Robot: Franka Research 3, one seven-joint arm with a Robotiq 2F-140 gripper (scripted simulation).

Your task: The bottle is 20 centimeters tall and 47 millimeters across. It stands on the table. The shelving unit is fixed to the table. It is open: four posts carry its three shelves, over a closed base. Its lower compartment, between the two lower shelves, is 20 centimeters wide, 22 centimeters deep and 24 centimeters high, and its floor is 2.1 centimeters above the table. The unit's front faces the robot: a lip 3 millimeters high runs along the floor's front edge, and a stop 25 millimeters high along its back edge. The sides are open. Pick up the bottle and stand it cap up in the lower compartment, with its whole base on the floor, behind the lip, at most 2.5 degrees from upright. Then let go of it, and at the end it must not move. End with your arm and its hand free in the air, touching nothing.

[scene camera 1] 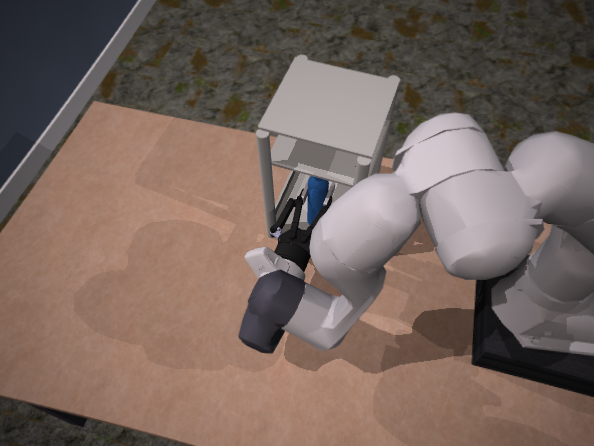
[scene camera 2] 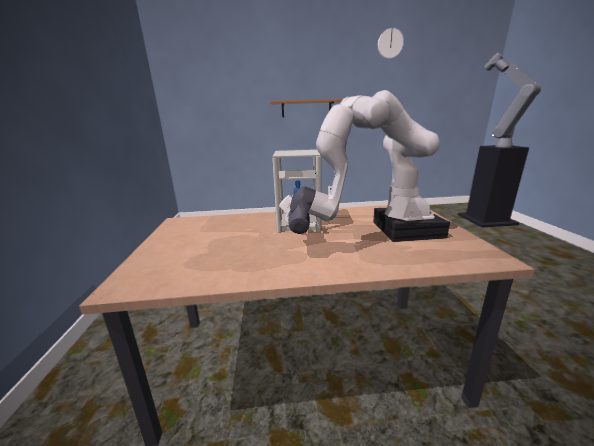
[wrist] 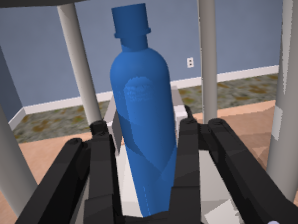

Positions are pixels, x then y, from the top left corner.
Labels:
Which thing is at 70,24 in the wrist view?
A grey shelving unit.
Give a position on a grey shelving unit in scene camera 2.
282,223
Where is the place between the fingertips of my gripper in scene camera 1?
At 322,182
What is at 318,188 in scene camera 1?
A blue bottle.

